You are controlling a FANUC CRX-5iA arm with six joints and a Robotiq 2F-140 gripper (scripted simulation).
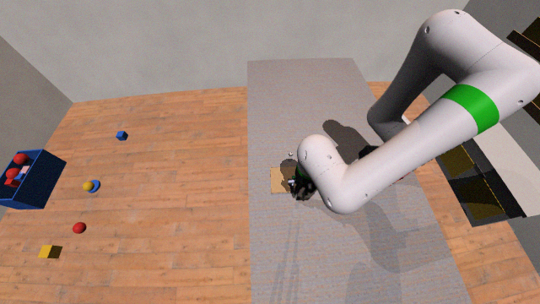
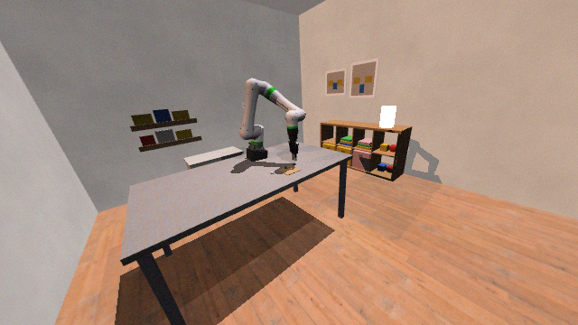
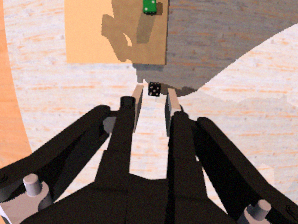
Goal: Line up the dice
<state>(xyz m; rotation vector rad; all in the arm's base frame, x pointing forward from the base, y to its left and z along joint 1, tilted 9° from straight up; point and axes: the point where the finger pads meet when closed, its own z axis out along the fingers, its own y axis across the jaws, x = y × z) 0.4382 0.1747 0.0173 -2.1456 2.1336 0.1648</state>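
Right now the black die is 70 mm below my hand. From my hand the other things lie so: green die: 110 mm to the right, 70 mm below, 20 mm ahead; then tan mat: 100 mm to the right, 80 mm below, 70 mm ahead; then white die: 250 mm to the right, 70 mm below, 30 mm ahead.
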